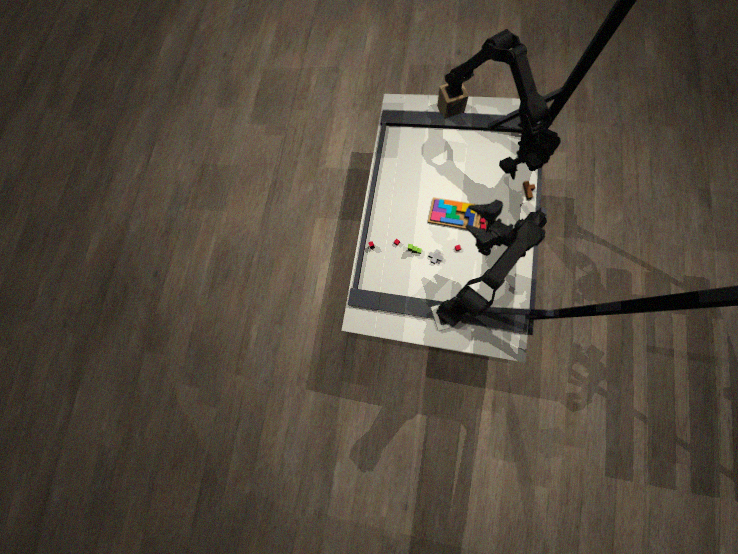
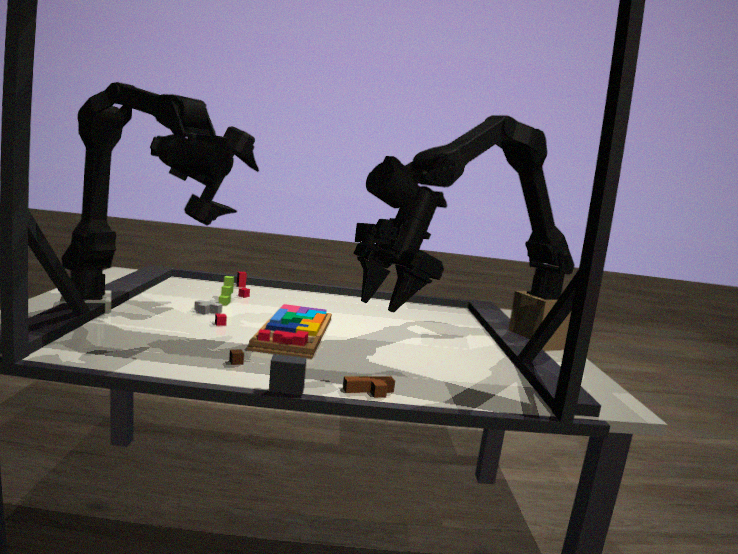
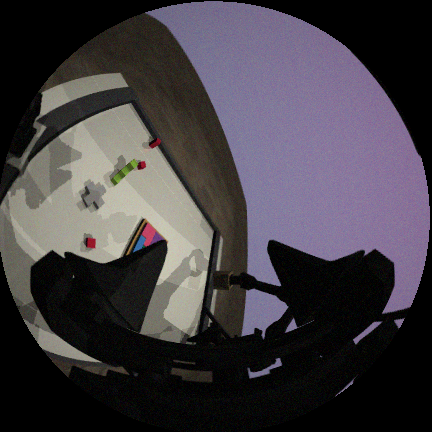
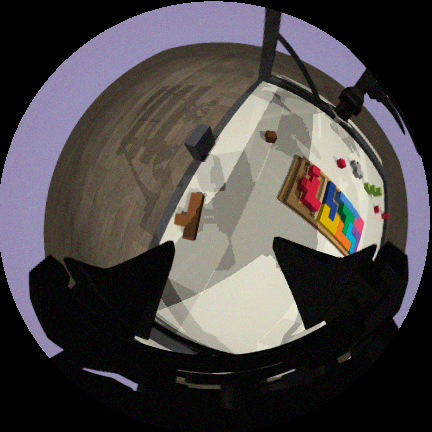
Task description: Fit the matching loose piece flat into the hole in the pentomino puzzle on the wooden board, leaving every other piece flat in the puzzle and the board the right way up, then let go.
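Places are measured from the left arm's base along level axes (x left, y ahead, z down), in millimetres.
Pixels of known places: left gripper, fingertip midpoint: (image 1: 467, 216) (image 2: 246, 190) (image 3: 218, 245); right gripper, fingertip midpoint: (image 1: 523, 174) (image 2: 376, 306) (image 4: 224, 244); left arm's base, link origin: (image 1: 446, 315) (image 2: 86, 295) (image 4: 339, 114); right arm's base, link origin: (image 1: 453, 91) (image 2: 545, 296) (image 3: 230, 279).
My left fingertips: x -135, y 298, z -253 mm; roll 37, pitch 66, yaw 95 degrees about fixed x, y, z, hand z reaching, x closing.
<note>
Ahead of a thing's pixels: the offset from my left fingertips to its middle.
The wooden board @(dx -72, dy +103, dz +269 mm) (image 1: 447, 225) (image 2: 280, 350) (image 3: 136, 235) (image 4: 289, 181) lies right way up, coloured pieces flat at one end. A red piece @(dx -153, dy +66, dz +262 mm) (image 2: 290, 338) (image 4: 311, 192) at its other end looks raised, with bare recess around it and a red block @(dx -135, dy +22, dz +262 mm) (image 2: 264, 335) (image 4: 314, 171) beside it. A loose brown piece @(dx -386, dy +126, dz +267 mm) (image 1: 528, 190) (image 2: 357, 384) (image 4: 196, 210), a bar with a side nub, lies near the table's edge. My right gripper (image 2: 377, 305) (image 4: 224, 244) is open and empty, above the table and apart from the brown piece. My left gripper (image 1: 470, 219) (image 2: 246, 190) (image 3: 218, 245) is open and empty, high above the table.
A grey plus @(dx +98, dy -44, dz +267 mm) (image 2: 208, 307) (image 3: 93, 194), a green piece @(dx +176, dy +11, dz +247 mm) (image 2: 227, 290) (image 3: 124, 172) and small red blocks, one @(dx -4, dy -35, dz +267 mm) (image 2: 220, 319) (image 3: 90, 243) near the board, lie beyond it. A brown cube @(dx -229, dy -51, dz +267 mm) (image 2: 236, 356) (image 4: 270, 136) and a dark box @(dx -369, dy -6, dz +245 mm) (image 2: 287, 374) (image 4: 201, 142) are near the front edge.
</note>
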